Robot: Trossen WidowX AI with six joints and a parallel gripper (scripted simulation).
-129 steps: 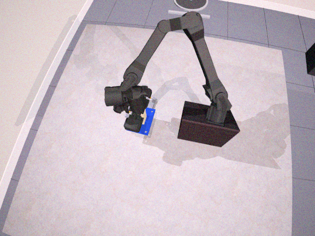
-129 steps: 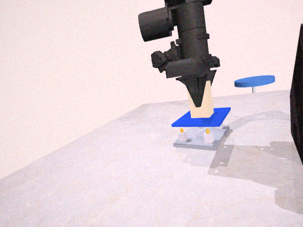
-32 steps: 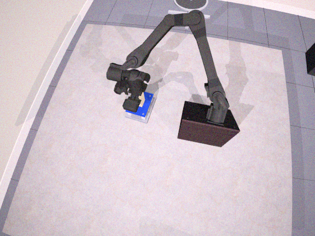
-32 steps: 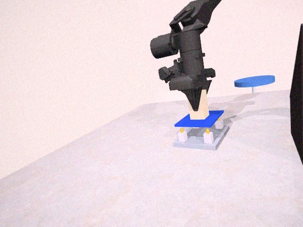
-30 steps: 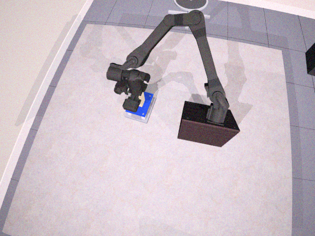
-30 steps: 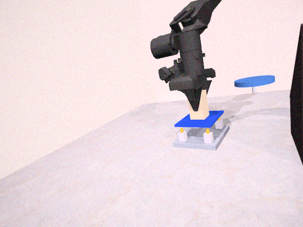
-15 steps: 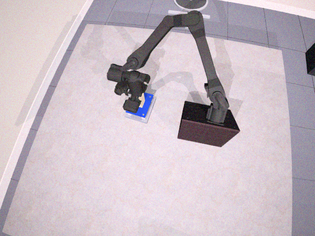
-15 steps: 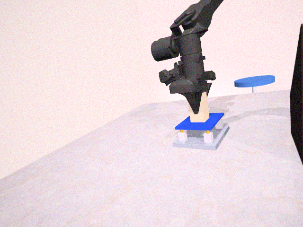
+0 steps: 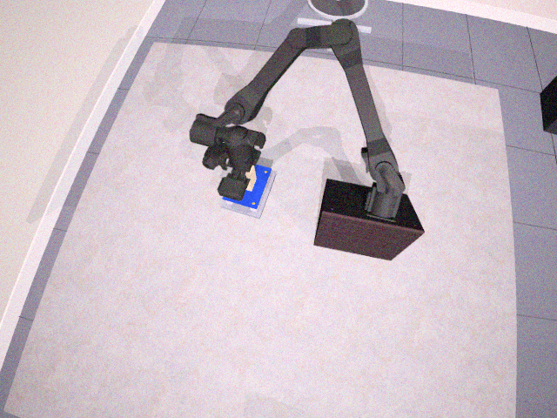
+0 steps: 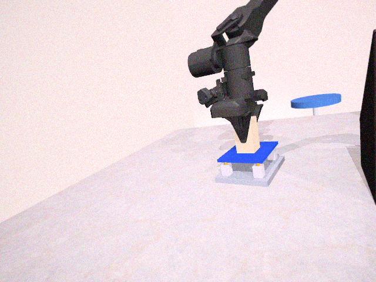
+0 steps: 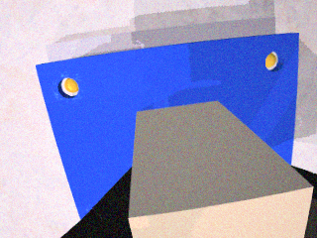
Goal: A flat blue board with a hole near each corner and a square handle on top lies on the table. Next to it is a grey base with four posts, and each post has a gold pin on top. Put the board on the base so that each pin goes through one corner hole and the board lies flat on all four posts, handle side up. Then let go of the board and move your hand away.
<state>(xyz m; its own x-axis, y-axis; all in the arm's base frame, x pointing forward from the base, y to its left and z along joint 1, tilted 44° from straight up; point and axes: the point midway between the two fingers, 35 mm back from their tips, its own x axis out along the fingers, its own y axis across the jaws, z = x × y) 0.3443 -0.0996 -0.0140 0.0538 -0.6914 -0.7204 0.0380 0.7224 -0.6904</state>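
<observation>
My gripper tip is 1 cm above the blue board. Round my gripper tip: grey base 7 cm below.
</observation>
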